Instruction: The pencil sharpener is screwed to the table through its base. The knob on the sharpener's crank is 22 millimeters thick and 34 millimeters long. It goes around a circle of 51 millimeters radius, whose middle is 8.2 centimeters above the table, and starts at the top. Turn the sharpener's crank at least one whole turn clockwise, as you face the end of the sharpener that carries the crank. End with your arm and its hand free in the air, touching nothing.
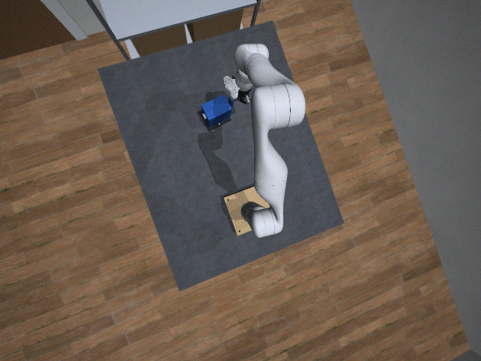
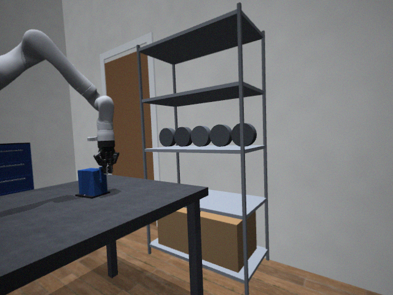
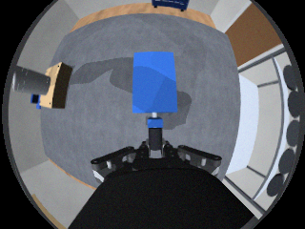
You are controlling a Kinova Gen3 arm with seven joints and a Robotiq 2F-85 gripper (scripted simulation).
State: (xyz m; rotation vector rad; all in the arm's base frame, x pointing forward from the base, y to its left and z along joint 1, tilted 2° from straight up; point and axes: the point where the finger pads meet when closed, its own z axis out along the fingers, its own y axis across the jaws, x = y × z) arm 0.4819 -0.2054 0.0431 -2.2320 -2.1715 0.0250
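Right now my hand is 20 mm to the right of the dark crank knob. From my hand the other things lie so: blue crank arm 20 mm to the left.
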